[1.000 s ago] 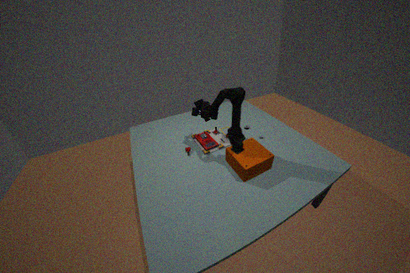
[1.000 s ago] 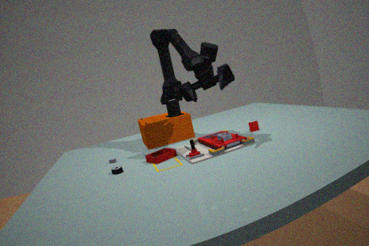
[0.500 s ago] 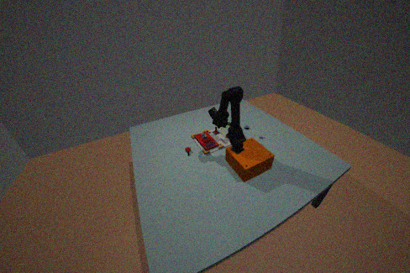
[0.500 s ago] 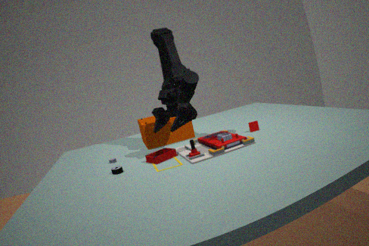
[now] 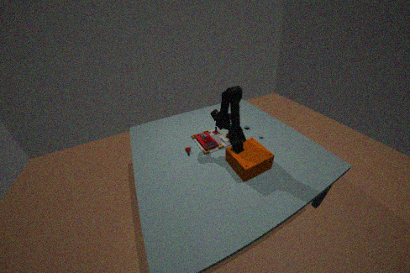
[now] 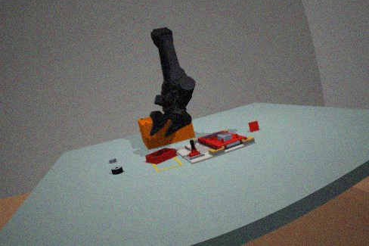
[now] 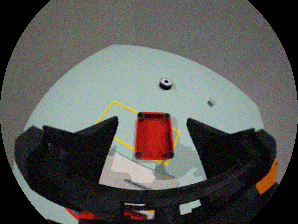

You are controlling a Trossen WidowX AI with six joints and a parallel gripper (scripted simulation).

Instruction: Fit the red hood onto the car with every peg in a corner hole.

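Right now the red hood is 10 mm behind my gripper tip and 80 mm below it.
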